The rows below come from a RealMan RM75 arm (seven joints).
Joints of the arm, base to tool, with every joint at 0 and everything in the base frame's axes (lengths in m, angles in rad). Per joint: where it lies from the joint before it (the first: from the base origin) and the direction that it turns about. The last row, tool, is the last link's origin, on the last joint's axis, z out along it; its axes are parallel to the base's.
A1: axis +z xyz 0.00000 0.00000 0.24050
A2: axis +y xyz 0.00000 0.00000 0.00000
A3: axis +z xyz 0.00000 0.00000 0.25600
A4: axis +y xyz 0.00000 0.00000 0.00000
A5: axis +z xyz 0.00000 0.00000 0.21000
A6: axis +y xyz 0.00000 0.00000 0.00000
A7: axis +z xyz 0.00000 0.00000 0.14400
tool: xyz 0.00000 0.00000 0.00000
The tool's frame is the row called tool.
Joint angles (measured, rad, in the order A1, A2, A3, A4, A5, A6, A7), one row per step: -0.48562 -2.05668 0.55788 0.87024 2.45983 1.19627 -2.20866; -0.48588 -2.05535 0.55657 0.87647 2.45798 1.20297 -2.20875; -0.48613 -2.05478 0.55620 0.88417 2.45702 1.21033 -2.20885; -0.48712 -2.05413 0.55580 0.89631 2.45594 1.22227 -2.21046; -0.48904 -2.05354 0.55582 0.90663 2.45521 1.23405 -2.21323; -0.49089 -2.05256 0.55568 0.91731 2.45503 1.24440 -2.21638; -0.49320 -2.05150 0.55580 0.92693 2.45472 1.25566 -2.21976
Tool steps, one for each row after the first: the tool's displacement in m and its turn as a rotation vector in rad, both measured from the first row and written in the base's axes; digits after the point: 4 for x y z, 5 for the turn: 0.0010 0.0004 0.0018 0.00112 -0.00061 -0.00412; 0.0022 0.0008 0.0034 0.00098 -0.00023 -0.00922; 0.0045 0.0014 0.0058 0.00025 -0.00042 -0.01674; 0.0069 0.0022 0.0076 -0.00181 -0.00189 -0.02348; 0.0090 0.0031 0.0098 -0.00247 -0.00181 -0.02953; 0.0114 0.0039 0.0117 -0.00461 -0.00290 -0.03565
